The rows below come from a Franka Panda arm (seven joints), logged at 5 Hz.
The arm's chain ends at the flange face. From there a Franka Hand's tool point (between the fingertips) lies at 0.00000 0.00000 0.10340 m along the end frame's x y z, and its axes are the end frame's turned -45 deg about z.
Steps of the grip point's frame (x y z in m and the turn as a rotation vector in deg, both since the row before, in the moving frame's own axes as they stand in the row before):
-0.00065 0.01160 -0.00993 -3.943 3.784 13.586
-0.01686 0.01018 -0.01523 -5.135 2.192 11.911
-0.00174 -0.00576 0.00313 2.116 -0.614 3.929
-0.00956 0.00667 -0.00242 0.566 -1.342 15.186
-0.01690 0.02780 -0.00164 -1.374 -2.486 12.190
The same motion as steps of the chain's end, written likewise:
-0.00199 0.00730 -0.00946 -0.112 5.464 13.586
-0.01360 0.01443 -0.01474 -2.081 5.181 11.911
-0.00189 -0.00081 0.00321 1.062 -1.930 3.929
0.00049 0.01082 -0.00239 -0.549 -1.349 15.186
0.00964 0.02687 -0.00151 -2.729 -0.786 12.190

